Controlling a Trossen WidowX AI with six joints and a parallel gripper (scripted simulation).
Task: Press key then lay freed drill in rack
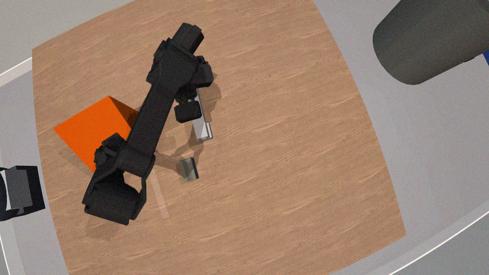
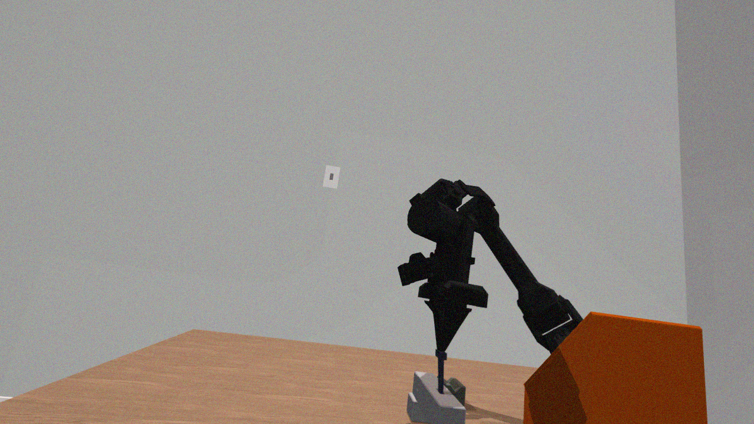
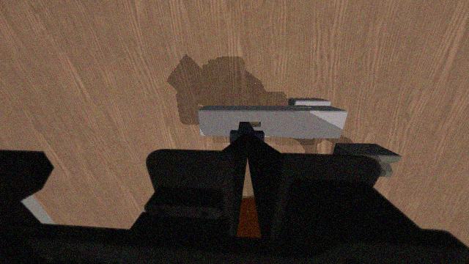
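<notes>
Now: the dark key 30 mm below my gripper tip. Also, from my gripper tip: dark rack (120 mm behind, 180 mm to the right, 110 mm below); then grey block (10 mm behind, 30 mm to the right, 80 mm below); then drill (20 mm behind, 50 mm to the right, 80 mm below).
</notes>
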